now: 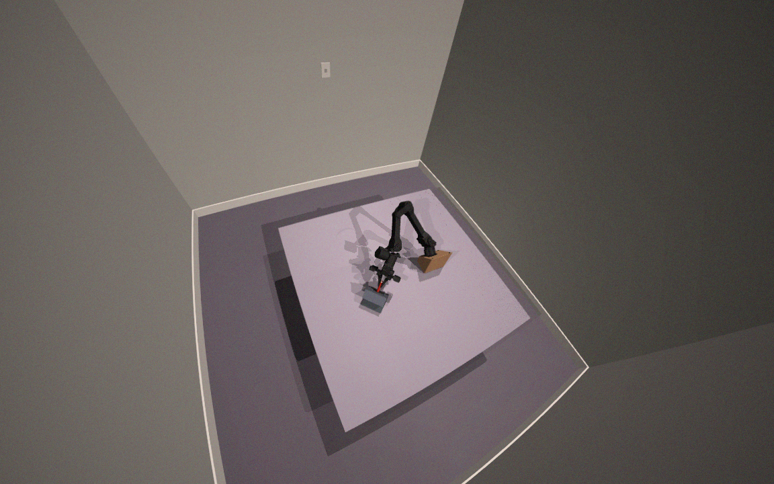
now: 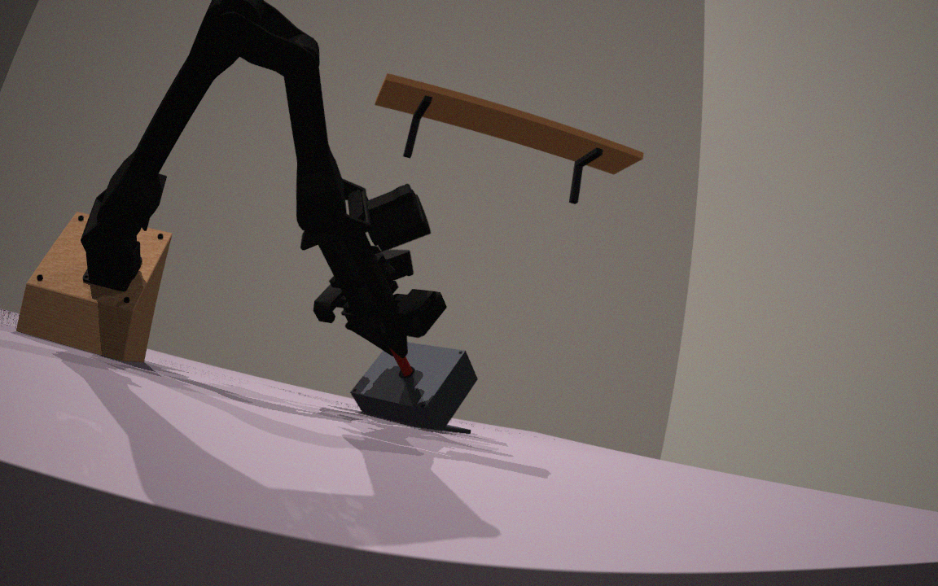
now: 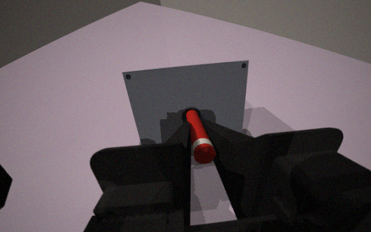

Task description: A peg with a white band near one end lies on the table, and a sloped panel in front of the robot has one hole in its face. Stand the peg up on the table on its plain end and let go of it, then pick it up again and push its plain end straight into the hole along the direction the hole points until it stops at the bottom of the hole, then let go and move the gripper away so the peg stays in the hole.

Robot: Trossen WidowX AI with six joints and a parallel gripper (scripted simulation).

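My gripper tip is 3 cm short of the grey sloped panel, 3 cm to the right of it and 4 cm above it. The rest, counted from my gripper tip: red peg: 1 cm behind, 1 cm to the right, 1 cm above.
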